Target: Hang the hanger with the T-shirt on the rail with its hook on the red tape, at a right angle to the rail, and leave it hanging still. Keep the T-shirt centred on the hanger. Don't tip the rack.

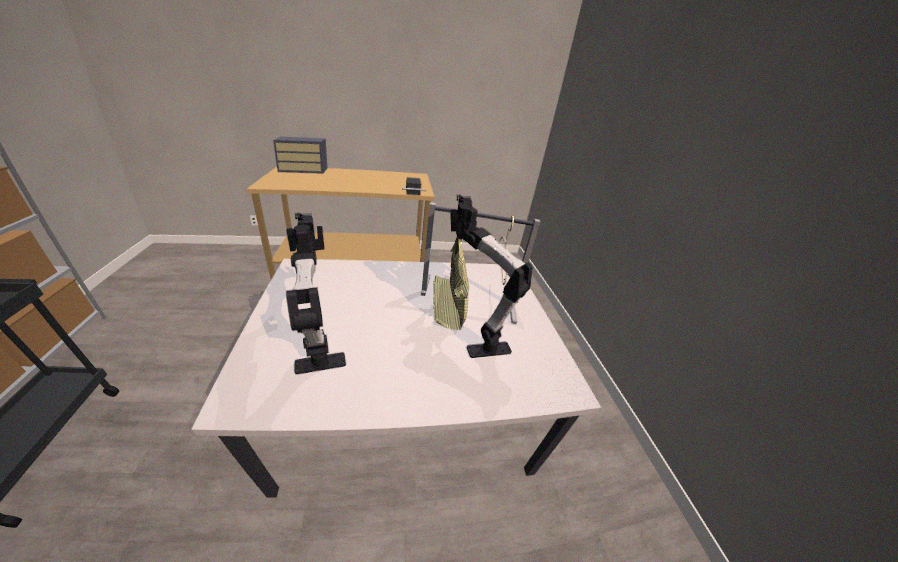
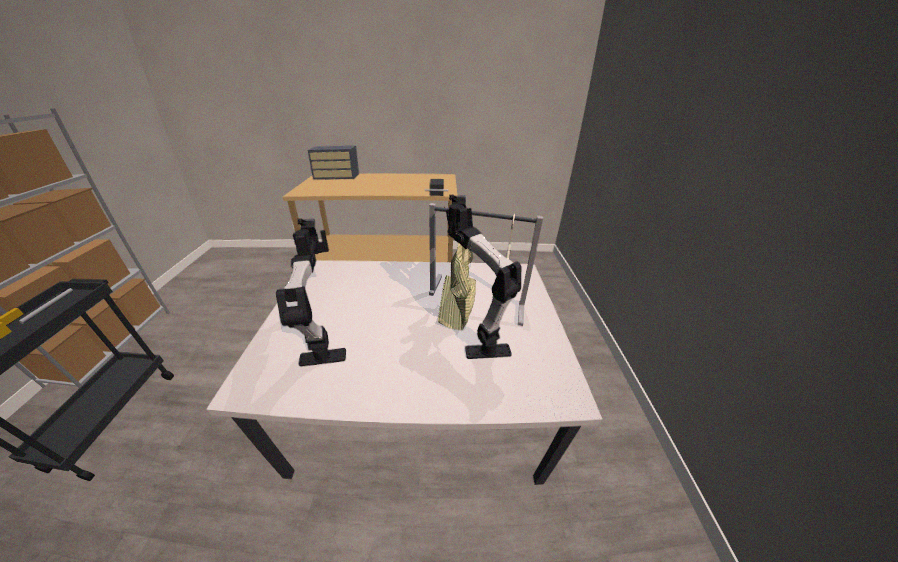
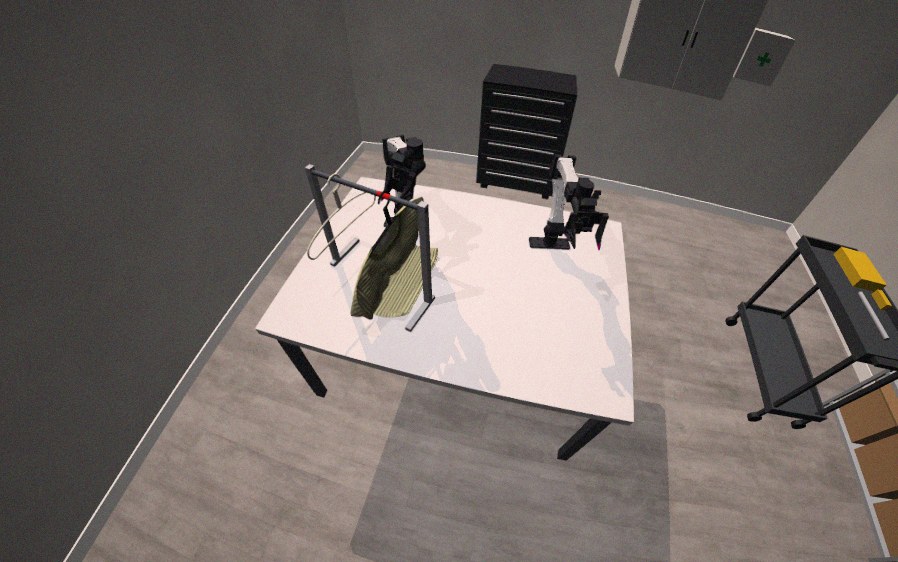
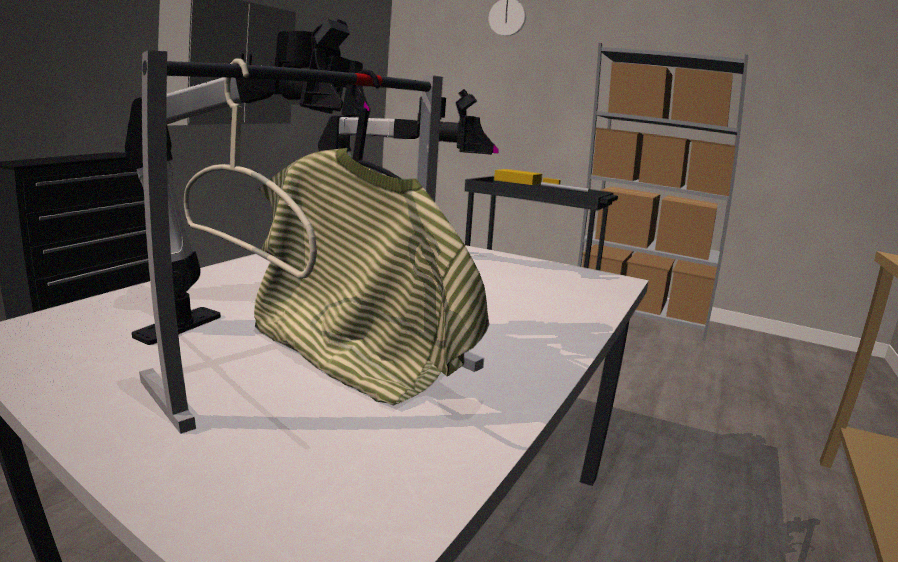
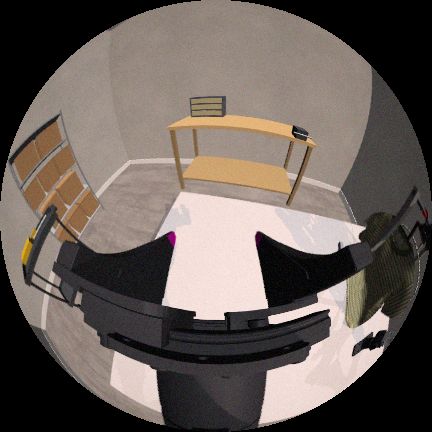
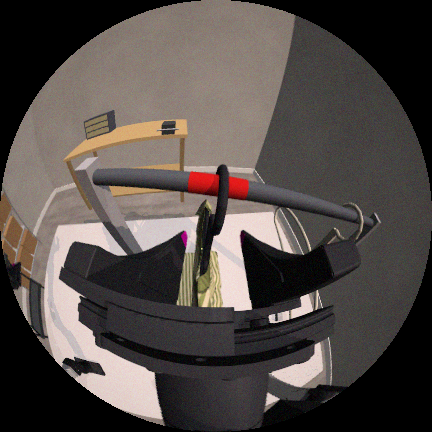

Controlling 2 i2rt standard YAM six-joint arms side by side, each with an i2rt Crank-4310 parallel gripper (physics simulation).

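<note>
The black hanger's hook [image 6: 223, 200] [image 4: 376, 77] lies over the rail [image 6: 140, 178] [image 4: 198, 68] on the red tape [image 6: 200, 184] [image 4: 366, 79] [image 3: 382, 195], crossing it at roughly a right angle. The green-striped T-shirt [image 1: 452, 298] [image 2: 458, 294] [image 3: 390, 265] [image 4: 370, 265] [image 5: 385, 270] hangs below it; whether its hem touches the table is unclear. The shirt hides the hanger's shoulders. My right gripper [image 6: 212, 232] is open, its fingers apart on both sides of the hanger's neck. My left gripper [image 5: 214, 233] [image 3: 586, 246] is open and empty, high over the table's left side.
A cream wire hanger [image 4: 233, 139] hangs from the rail near the right post. The rack [image 4: 158, 231] [image 3: 427, 265] stands upright on the white table [image 1: 397, 391] [image 3: 529, 318]. The right arm reaches in from the near side.
</note>
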